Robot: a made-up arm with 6 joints.
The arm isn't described. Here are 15 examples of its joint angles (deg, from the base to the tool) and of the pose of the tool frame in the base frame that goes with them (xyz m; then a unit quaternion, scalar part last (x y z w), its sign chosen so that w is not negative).
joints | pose
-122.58 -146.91 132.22 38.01 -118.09 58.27 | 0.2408 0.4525 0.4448 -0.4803 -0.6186 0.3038 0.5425
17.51 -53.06 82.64 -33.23 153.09 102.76 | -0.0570 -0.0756 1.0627 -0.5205 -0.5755 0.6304 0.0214
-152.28 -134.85 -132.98 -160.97 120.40 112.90 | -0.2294 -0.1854 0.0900 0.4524 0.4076 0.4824 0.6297
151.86 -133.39 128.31 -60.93 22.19 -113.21 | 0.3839 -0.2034 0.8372 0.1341 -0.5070 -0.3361 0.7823
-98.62 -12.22 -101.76 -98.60 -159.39 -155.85 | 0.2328 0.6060 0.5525 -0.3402 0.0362 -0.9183 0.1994
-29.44 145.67 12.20 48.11 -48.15 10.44 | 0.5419 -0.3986 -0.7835 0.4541 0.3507 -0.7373 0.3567
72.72 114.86 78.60 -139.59 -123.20 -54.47 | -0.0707 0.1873 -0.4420 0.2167 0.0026 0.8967 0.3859
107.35 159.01 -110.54 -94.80 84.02 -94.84 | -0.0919 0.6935 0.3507 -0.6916 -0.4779 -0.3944 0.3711
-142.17 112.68 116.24 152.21 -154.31 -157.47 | 0.0753 -0.0046 -0.1608 0.1365 -0.5601 -0.7949 0.1891
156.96 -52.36 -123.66 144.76 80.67 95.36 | 0.2881 -0.3200 -0.1821 0.0750 -0.5602 0.7333 0.3778
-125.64 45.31 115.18 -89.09 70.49 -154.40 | -0.4182 -0.4248 -0.0502 -0.4383 0.4656 0.5622 0.5244
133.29 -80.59 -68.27 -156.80 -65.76 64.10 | 0.6093 -0.8669 -0.1717 0.7394 0.0609 -0.4963 0.4508
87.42 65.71 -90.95 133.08 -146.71 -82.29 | 0.0444 0.2229 1.0664 0.3511 0.8897 -0.1103 0.2704
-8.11 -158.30 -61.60 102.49 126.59 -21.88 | 0.2738 0.1494 -0.6148 0.1770 0.7745 0.5588 0.2380
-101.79 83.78 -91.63 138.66 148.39 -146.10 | 0.0554 -0.3734 0.9296 -0.8133 -0.4057 0.2216 0.3533
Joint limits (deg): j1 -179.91..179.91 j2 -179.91..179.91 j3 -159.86..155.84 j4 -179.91..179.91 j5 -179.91..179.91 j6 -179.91..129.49
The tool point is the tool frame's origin. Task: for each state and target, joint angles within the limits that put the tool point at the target. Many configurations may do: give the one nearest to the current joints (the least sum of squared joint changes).
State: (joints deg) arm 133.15 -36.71 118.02 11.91 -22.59 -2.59
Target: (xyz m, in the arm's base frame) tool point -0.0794 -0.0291 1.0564
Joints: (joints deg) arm 145.24 -74.71 125.55 -5.85 -33.95 -4.21
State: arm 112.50 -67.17 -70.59 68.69 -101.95 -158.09
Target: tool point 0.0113 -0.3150 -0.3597
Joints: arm 71.86 -92.14 -99.33 47.00 -105.68 -154.62
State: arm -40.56 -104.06 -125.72 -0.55 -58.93 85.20
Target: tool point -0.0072 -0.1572 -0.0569
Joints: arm -69.41 -90.36 -139.90 26.91 -74.16 86.47
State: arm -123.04 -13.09 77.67 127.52 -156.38 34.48
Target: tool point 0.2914 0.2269 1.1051
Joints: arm -131.40 -55.91 61.27 128.11 -164.02 34.43
